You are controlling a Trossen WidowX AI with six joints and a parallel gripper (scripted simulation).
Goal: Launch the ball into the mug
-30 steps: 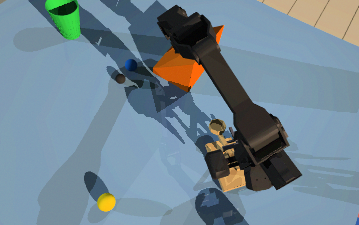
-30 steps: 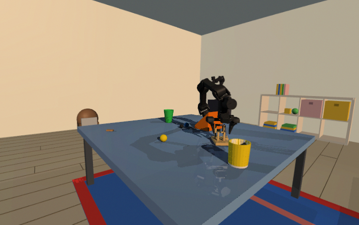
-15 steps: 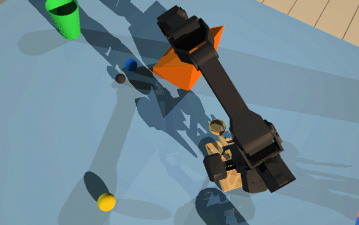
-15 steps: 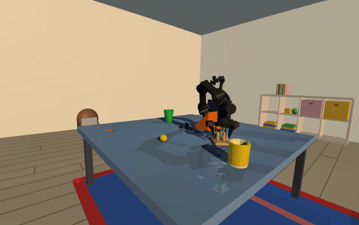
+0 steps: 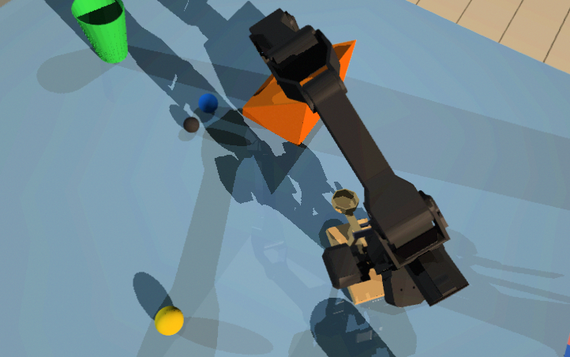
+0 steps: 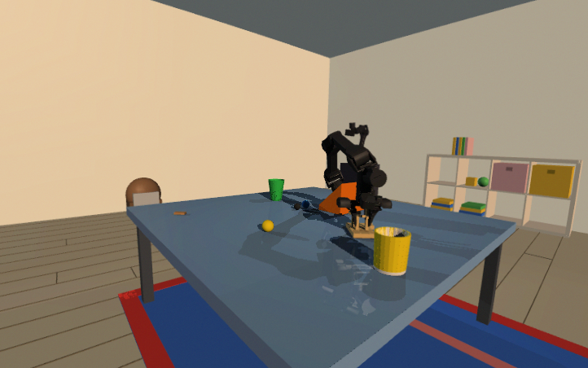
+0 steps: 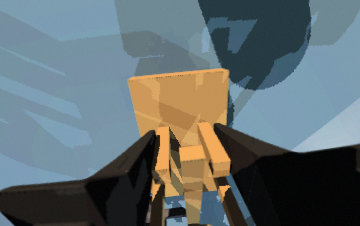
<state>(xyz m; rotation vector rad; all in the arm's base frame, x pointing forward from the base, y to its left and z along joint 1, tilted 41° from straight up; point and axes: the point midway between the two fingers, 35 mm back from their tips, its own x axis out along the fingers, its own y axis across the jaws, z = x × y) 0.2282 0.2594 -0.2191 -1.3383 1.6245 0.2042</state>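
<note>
The dark ball lies 450 mm to the right of my gripper tip, 30 mm behind it and 20 mm below it. Round my gripper tip: yellow mug (230 mm to the left, 150 mm ahead); wooden catapult (50 mm to the right, 50 mm behind, 20 mm above); yellow ball (270 mm ahead, 210 mm to the right, 10 mm below).
</note>
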